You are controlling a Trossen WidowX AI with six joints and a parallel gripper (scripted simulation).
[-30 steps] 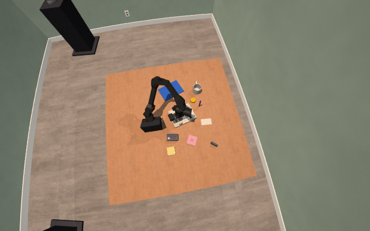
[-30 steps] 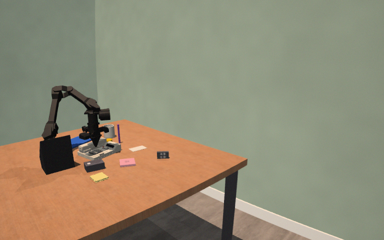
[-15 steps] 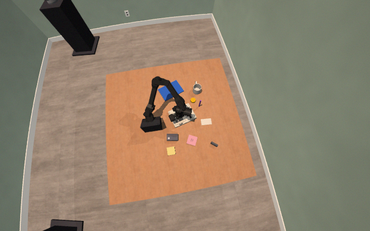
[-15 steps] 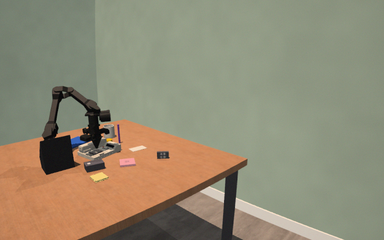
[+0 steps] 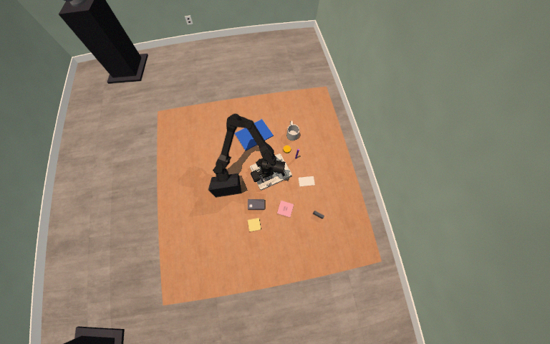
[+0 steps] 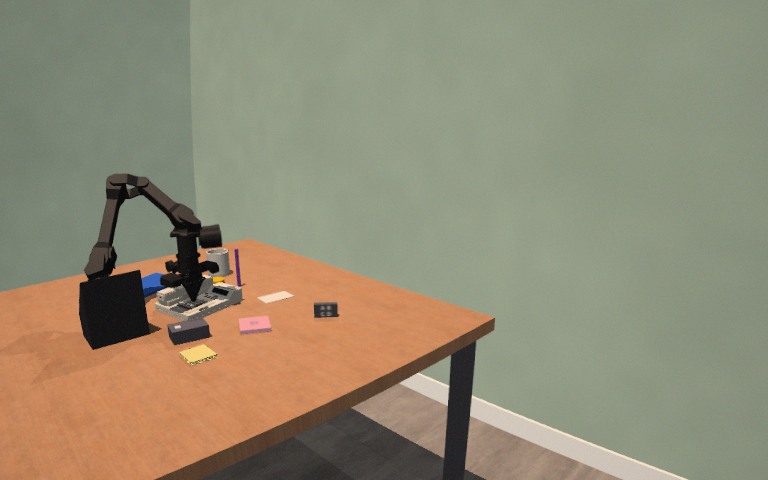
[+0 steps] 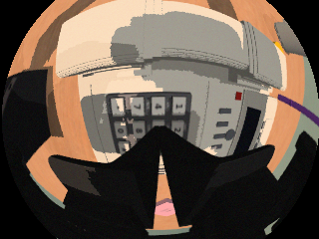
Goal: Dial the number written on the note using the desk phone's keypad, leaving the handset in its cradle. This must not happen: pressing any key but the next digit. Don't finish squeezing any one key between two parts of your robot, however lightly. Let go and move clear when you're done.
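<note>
My hand is 4 cm above the cream desk phone, 3 cm to the right of it and 3 cm short of it. Round my hand: purple pen (20 cm ahead, 13 cm to the left); cream card (25 cm ahead, 6 cm below, 4 cm to the right); grey handset (8 cm to the left, 2 cm below).
</note>
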